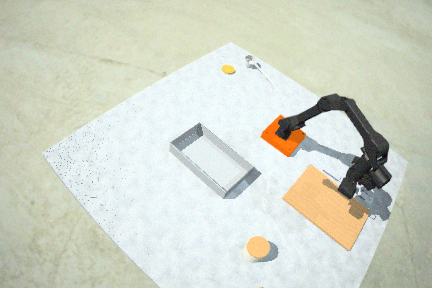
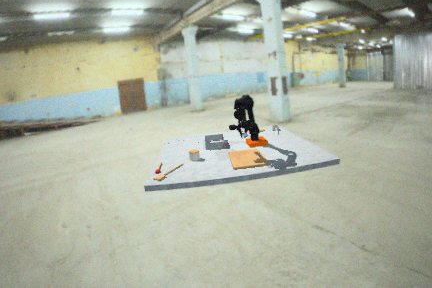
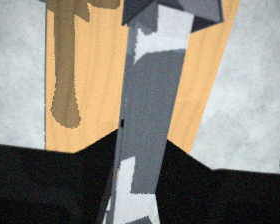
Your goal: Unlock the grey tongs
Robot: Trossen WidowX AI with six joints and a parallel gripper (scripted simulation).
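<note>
Now: gripper tip 1 cm past the wooden board, 1 cm to the right of it and 15 cm above it. Round my gripper tip: round tub 35 cm ahead, 16 cm to the right, 12 cm below; roasting tin 13 cm ahead, 51 cm to the right, 13 cm below; orange disc 43 cm behind, 79 cm to the right, 15 cm below.
</note>
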